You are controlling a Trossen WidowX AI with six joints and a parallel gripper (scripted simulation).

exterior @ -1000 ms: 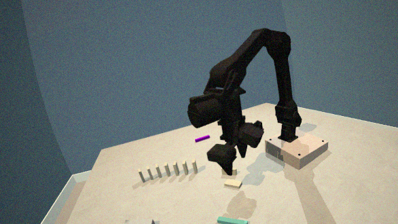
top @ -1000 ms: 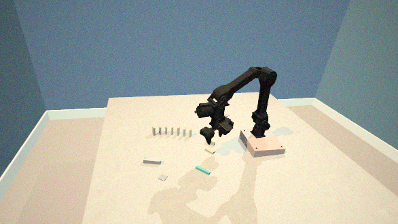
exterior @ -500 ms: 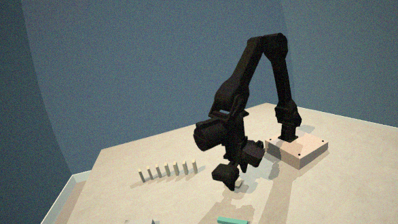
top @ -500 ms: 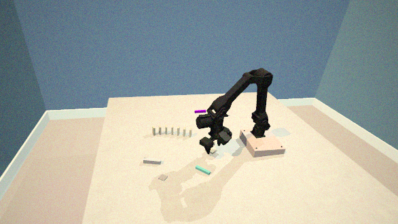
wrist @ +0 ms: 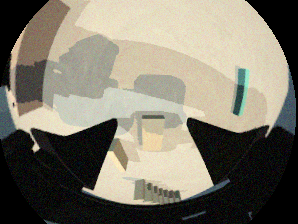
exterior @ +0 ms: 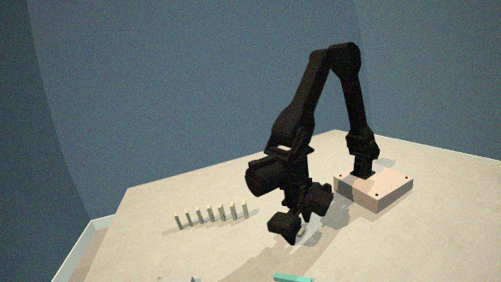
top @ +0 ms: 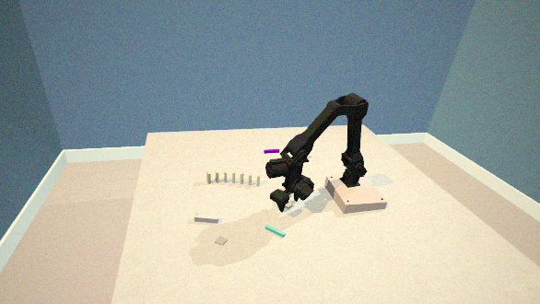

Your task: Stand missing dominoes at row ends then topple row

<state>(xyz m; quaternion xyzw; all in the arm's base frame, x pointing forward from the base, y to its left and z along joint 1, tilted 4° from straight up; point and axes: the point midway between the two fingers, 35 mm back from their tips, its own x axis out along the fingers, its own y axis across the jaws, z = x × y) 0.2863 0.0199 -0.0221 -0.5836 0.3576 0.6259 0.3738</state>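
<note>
The teal bar lies 10 cm ahead of my gripper tip and 11 cm to the left of it. Also, from my gripper tip: purple bar (10 cm behind, 41 cm to the right); then grey block (31 cm ahead, 2 cm to the right, 1 cm above).
</note>
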